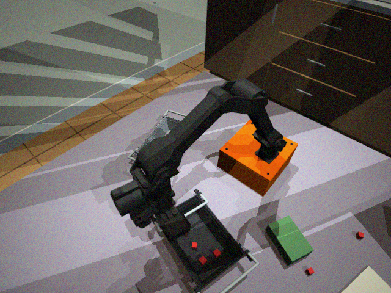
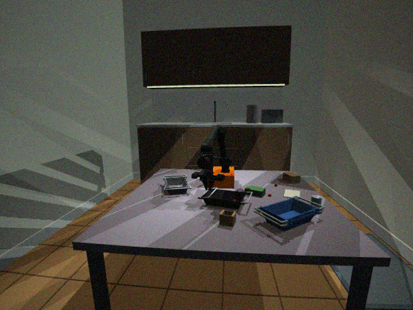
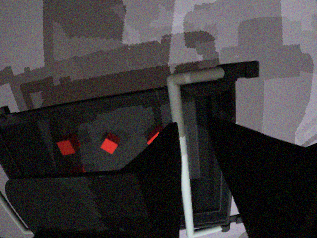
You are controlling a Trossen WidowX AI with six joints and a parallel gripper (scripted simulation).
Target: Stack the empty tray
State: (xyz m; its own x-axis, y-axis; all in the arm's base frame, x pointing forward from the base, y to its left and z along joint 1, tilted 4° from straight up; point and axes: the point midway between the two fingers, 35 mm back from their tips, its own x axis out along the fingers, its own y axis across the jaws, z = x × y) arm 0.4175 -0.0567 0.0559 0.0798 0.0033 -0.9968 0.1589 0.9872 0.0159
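Now: the tray 28 cm to the right of my gripper tip, 24 cm behind it and 5 cm below it. Round my gripper tip: green block (28 cm to the left, 25 cm behind, 8 cm below); then brown box (19 cm ahead, 13 cm to the left, 8 cm below); then white sheet (53 cm to the left, 29 cm behind, 10 cm below).
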